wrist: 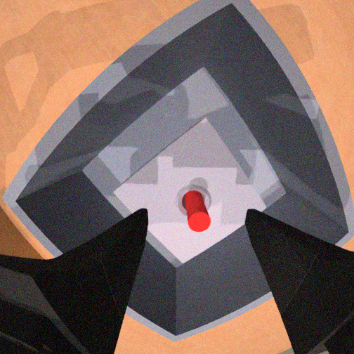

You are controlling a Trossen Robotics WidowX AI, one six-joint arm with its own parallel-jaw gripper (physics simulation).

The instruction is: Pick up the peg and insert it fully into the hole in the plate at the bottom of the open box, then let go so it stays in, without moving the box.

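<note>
The red peg (196, 210) stands in the hole (185, 200) of the pale plate (150, 200), its round top pointing toward the camera and leaning slightly to the lower side of the view. The plate lies at the bottom of the dark grey open box (300, 150). My gripper (197, 215) is open, its two black fingers well apart on the left and right of the peg, with clear gaps on both sides. How deep the peg sits in the hole cannot be told exactly; part of it shows above the plate.
The box's walls rise around the plate on all sides, with a lighter grey rim (107, 75). The fingers overlap the lower walls in the view. An orange-tan wooden table top (45, 30) surrounds the box, with shadows across it.
</note>
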